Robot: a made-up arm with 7 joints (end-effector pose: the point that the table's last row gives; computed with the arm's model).
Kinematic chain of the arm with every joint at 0, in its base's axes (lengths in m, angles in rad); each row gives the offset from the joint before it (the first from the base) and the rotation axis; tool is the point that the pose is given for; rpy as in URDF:
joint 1: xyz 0 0 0.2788 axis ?
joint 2: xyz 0 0 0 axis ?
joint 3: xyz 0 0 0.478 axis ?
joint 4: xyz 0.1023 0 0 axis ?
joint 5: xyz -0.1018 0 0.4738 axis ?
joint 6: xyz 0 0 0 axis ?
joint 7: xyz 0.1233 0 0 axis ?
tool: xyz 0 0 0 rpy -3.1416 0 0
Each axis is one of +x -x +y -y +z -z.
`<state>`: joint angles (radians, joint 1 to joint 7).
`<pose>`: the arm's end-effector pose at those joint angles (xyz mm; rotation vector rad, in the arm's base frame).
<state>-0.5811 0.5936 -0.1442 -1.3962 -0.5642 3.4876 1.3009</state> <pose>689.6 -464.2 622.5 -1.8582 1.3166 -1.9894</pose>
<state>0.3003 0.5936 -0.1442 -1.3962 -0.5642 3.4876 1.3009</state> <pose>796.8 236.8 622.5 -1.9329 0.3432 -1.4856</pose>
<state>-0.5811 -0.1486 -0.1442 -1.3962 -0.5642 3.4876 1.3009</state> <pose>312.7 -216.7 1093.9 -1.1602 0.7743 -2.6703</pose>
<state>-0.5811 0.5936 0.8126 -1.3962 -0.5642 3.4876 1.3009</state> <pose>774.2 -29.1 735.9 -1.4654 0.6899 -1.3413</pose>
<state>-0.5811 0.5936 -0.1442 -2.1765 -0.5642 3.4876 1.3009</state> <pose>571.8 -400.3 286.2 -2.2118 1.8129 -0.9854</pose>
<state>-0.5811 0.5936 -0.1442 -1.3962 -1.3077 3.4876 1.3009</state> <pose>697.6 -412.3 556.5 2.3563 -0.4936 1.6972</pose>
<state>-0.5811 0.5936 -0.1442 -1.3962 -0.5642 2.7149 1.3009</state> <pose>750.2 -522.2 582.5 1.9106 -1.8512 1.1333</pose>
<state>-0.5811 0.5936 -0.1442 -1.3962 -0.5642 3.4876 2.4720</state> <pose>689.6 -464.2 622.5 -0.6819 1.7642 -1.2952</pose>
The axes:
joint 1: +z
joint 2: +y
joint 3: +z
joint 4: -y
joint 5: +z
joint 6: -y
joint 7: -z

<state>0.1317 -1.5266 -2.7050 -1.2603 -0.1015 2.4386 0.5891</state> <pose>-814.8 -359.6 -196.1 0.3650 2.6642 -0.3274</pose>
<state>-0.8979 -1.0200 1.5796 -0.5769 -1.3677 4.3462 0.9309</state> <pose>-300.2 705.1 679.5 0.8646 -2.4168 -1.2883</pose>
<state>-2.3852 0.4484 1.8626 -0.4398 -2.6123 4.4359 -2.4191</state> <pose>-95.7 -330.8 1057.5 -1.2430 0.9290 -1.5781</pose>
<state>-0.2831 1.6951 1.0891 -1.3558 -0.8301 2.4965 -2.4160</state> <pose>856.3 341.3 -28.0 -0.1961 -2.7588 -0.9711</pose>
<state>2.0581 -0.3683 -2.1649 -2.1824 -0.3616 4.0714 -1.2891</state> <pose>566.9 -140.6 559.8 1.2816 1.0309 1.6220</pose>
